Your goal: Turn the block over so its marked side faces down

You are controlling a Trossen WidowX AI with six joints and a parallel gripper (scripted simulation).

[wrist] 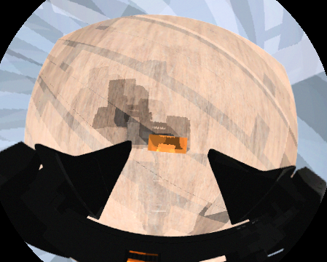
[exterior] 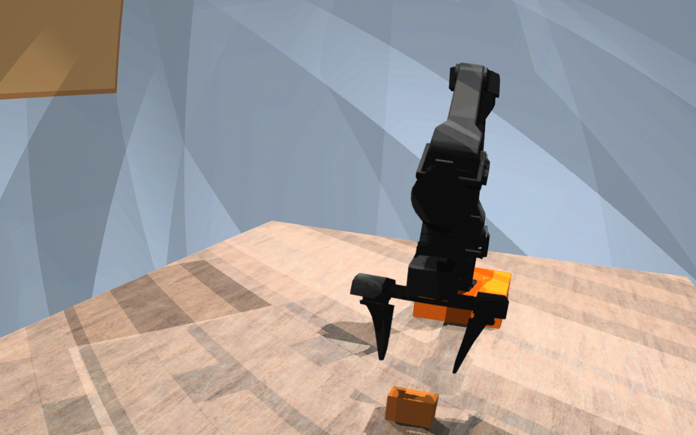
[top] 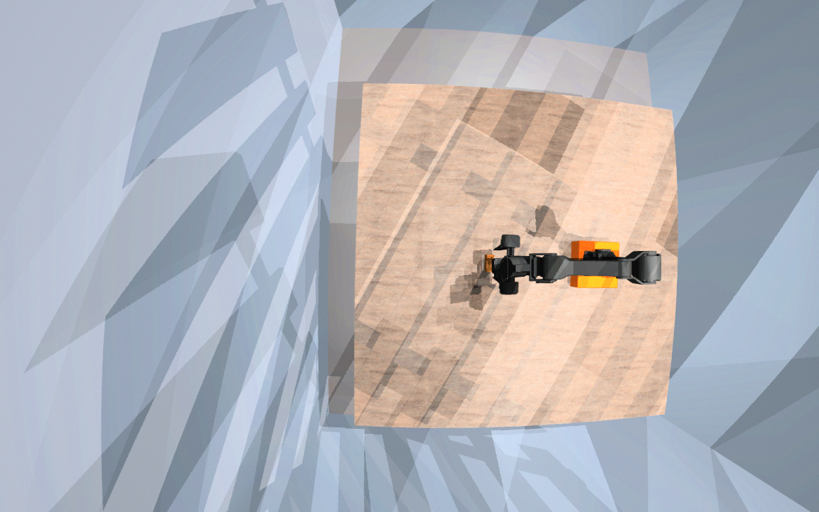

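Now: gripper tip 6 cm above the block.
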